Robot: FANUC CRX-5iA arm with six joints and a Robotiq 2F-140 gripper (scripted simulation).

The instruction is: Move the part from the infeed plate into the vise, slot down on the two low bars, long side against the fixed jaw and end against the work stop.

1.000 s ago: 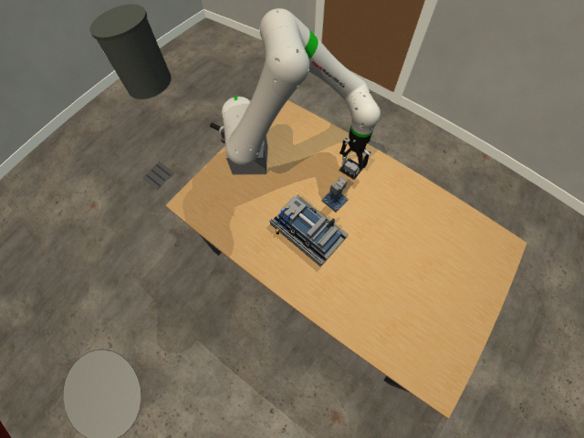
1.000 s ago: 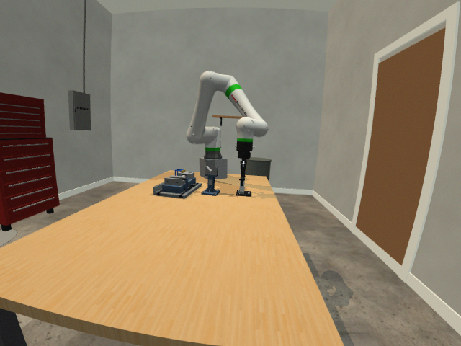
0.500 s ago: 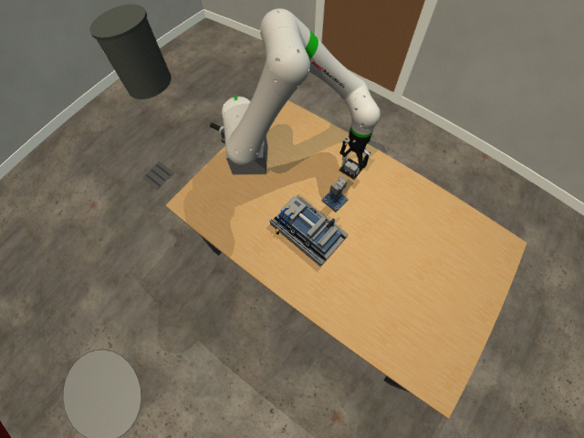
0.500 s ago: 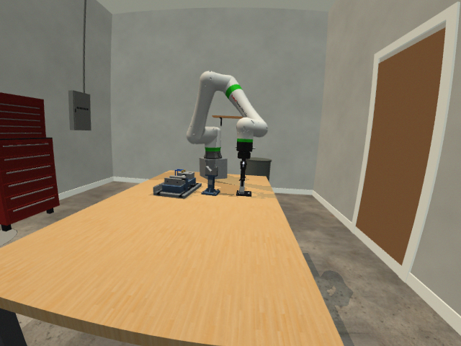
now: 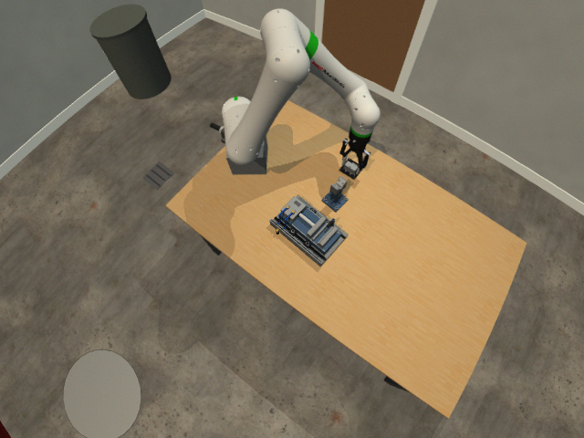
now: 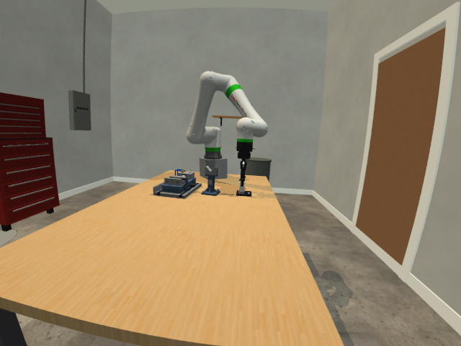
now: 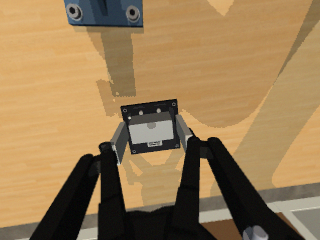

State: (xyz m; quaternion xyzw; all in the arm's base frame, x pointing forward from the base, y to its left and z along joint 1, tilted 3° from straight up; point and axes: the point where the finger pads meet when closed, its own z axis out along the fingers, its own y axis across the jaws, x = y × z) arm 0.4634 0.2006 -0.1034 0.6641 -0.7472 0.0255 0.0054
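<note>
Now: hand 1 cm to the right of the part and 3 cm above it. From my hand the other things lie so: white cylinder rod (4 cm behind, 37 cm to the right, 3 cm above); work stop (6 cm ahead, 35 cm to the right, 4 cm above); infeed plate (1 cm to the left, 5 cm below).
</note>
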